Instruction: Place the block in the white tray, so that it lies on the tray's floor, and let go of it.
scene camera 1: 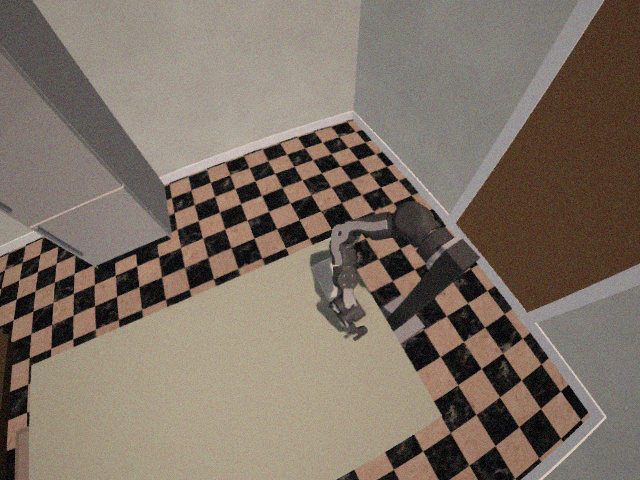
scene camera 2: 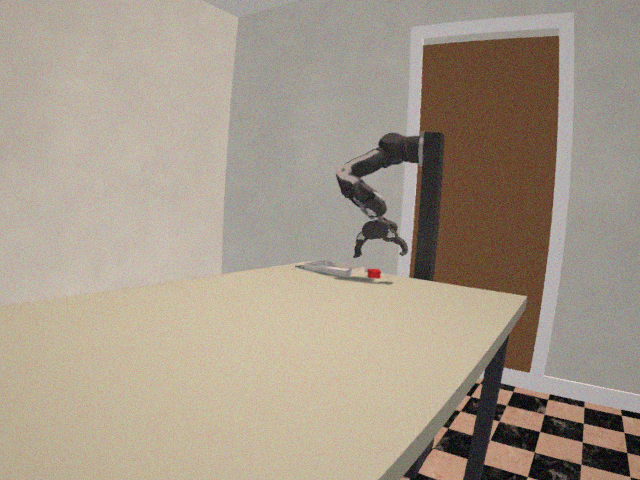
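The red block (scene camera 2: pixel 374 273) sits on the table just right of the white tray in scene camera 2, outside it. The block does not show in scene camera 1, where the arm and gripper cover part of the table. The white tray (scene camera 2: pixel 338 271) (scene camera 1: pixel 321 272) lies near the table's far edge; in scene camera 1 it is shaded and partly hidden by the arm. My gripper (scene camera 2: pixel 380 254) (scene camera 1: pixel 351 331) is open and empty, pointing down. It hangs a little above the block in scene camera 2, its two fingers spread wide to either side.
The pale table top (scene camera 1: pixel 206 372) (scene camera 2: pixel 232 361) stretches away from the arm's base. The dark arm post (scene camera 2: pixel 430 206) (scene camera 1: pixel 436 281) stands beyond the table's edge, near a brown door (scene camera 2: pixel 488 155) (scene camera 1: pixel 568 155). A tall grey cabinet (scene camera 1: pixel 56 139) stands across the floor.
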